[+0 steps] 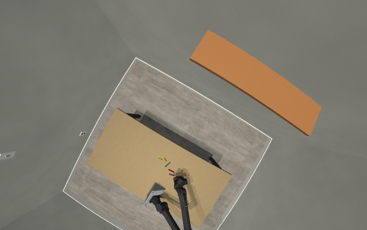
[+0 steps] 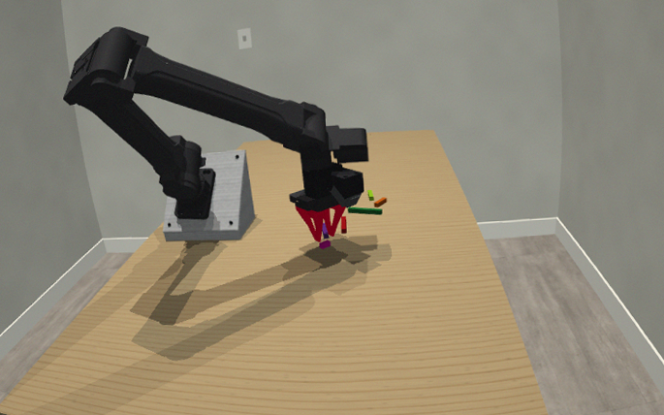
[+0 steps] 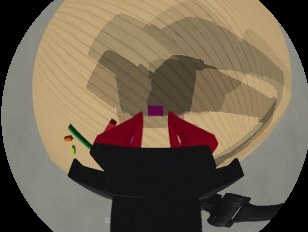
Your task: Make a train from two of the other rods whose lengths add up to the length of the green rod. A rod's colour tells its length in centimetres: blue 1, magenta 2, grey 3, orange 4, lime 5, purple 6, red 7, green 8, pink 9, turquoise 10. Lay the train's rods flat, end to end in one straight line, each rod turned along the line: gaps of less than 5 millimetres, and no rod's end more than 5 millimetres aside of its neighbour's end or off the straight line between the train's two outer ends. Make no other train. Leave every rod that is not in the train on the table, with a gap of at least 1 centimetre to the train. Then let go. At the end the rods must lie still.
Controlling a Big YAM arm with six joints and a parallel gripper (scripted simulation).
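My gripper is now 20 mm above the magenta rod. The rest, counted from my hand: red rod (100 mm to the left, 20 mm below, 20 mm ahead); then green rod (180 mm to the left, 60 mm ahead, 20 mm below); then purple rod (70 mm to the left, 20 mm below, 10 mm behind).
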